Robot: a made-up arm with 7 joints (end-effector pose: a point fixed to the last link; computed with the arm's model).
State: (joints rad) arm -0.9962 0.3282 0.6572 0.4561 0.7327 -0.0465 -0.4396
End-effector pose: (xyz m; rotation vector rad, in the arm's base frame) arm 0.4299 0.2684 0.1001 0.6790 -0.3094 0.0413
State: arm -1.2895 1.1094 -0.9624 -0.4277 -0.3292 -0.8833 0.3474
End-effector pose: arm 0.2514 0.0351 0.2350 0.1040 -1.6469 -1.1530
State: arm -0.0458 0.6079 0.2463 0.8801 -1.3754 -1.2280 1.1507
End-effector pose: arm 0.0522 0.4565 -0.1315 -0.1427 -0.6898 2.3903
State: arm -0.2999 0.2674 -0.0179 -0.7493 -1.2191 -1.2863 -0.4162
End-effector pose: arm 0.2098 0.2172 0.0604 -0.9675 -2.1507 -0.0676
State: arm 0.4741 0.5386 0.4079 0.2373 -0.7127 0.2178 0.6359
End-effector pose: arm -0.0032 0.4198 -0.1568 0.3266 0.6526 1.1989
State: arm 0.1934 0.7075 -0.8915 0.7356 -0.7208 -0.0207 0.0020
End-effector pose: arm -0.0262 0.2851 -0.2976 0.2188 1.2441 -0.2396
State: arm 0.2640 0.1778 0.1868 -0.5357 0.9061 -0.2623 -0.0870
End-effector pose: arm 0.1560 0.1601 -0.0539 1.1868 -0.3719 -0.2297
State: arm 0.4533 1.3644 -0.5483 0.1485 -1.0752 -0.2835 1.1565
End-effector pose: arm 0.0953 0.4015 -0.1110 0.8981 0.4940 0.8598
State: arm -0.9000 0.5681 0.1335 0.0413 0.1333 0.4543 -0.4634
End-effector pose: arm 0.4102 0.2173 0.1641 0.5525 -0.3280 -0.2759
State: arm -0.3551 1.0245 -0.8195 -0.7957 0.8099 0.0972 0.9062
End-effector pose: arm 0.1779 0.0428 0.0324 0.8484 -1.4883 -0.2577
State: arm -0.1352 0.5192 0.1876 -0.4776 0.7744 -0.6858 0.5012
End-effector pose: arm 0.2229 0.1462 0.0487 1.0731 -1.5032 -0.0560
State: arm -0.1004 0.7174 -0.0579 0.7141 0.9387 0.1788 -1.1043
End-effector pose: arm 0.1880 0.3588 -0.1938 0.7723 1.6122 -0.9391
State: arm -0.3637 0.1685 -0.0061 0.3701 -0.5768 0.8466 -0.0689
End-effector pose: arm 0.2911 0.1415 -0.2242 -0.4430 0.8478 -0.1650
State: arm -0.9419 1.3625 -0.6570 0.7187 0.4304 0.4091 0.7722
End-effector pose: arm 0.3697 0.4071 0.1670 2.1856 -0.2207 0.7766
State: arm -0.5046 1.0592 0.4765 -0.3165 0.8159 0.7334 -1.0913
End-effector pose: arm 0.2515 0.3074 0.2563 1.2153 0.2999 0.1281
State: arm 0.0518 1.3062 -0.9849 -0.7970 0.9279 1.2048 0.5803
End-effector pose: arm 0.1305 0.1647 -0.0407 1.9100 -0.3085 -0.2160
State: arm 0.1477 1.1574 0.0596 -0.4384 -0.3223 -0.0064 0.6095
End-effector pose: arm 0.2504 0.2522 0.0603 0.7598 -0.4649 0.1059
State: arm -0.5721 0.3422 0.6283 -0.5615 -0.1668 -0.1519 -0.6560
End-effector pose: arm 0.2265 0.2584 0.1656 0.5643 -1.2402 -0.3012
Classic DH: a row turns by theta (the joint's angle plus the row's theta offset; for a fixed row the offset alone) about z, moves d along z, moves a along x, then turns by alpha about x. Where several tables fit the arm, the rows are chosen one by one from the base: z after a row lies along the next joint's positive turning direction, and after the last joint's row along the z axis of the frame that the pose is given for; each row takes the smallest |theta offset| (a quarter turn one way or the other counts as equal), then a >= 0, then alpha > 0; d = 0 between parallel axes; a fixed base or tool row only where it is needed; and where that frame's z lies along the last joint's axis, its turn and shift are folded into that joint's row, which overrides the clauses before.
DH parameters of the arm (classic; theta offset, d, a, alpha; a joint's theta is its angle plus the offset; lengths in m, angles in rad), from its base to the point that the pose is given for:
base (fixed): -0.071 0.1496 -0.0061 -1.3004
joint 1: -1.3111 0.0653 -0.0247 -1.5708
joint 2: 1.2915 0.0152 -0.026 1.5708
joint 3: 1.5708 -0.2546 0.0266 -1.5708
joint 4: 1.5708 0.012 0.0264 1.5708
joint 5: 0 0.181 -0.021 -1.5708
joint 6: -1.5708 0.027 0.0759 1.5708
joint 7: 1.5708 0.034 -0.005 -0.2501
tool (fixed): -1.5706 -0.0262 0 0

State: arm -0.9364 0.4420 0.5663 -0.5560 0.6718 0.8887 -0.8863
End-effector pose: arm 0.2651 0.2583 0.2305 0.5260 -0.4083 0.1279
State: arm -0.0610 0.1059 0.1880 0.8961 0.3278 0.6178 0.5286
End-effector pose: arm 0.0658 0.2145 -0.3427 0.8152 1.3554 0.4100
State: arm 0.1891 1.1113 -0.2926 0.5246 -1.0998 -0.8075 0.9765
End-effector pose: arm 0.1550 0.4520 -0.0597 0.4771 -0.2398 1.1930
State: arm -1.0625 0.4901 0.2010 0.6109 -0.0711 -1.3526 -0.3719
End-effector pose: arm 0.3826 0.2122 0.1697 0.5898 -1.7696 -0.3668
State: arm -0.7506 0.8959 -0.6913 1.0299 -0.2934 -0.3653 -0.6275
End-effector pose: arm 0.3785 0.3311 -0.0542 0.6631 0.3787 -0.7645
